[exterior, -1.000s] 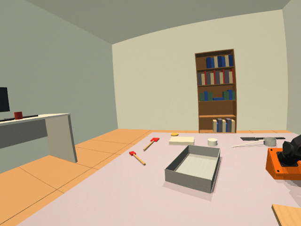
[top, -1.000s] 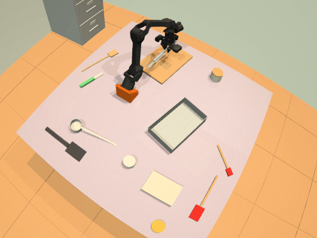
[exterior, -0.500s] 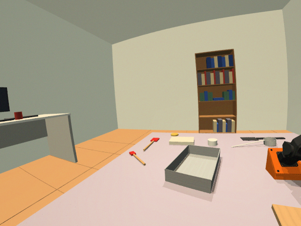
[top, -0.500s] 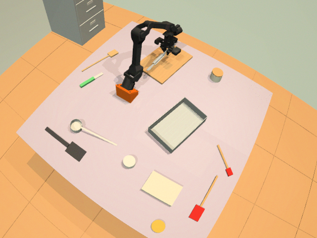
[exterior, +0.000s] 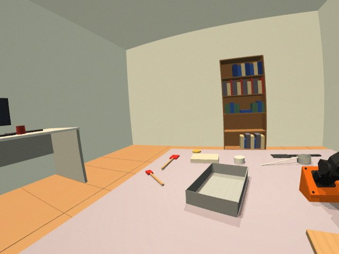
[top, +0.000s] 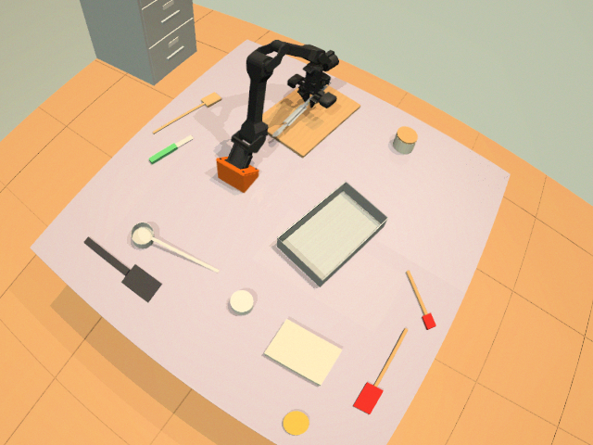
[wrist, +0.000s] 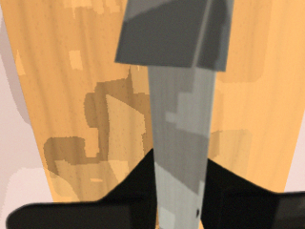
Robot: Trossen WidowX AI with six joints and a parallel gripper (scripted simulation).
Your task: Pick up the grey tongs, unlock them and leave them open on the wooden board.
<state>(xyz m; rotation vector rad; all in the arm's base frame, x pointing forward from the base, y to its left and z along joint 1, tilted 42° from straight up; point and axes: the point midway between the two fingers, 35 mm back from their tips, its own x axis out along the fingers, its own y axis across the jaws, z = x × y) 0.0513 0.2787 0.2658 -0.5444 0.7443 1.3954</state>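
Now: gripper tip 4 cm above the wooden board. The rest, counted from my gripper tip: tongs arm: 1 cm behind, 7 cm to the right, 2 cm above; green-handled tool: 32 cm behind, 41 cm to the right, 4 cm below; roasting tin: 32 cm ahead, 41 cm to the right, 2 cm below.
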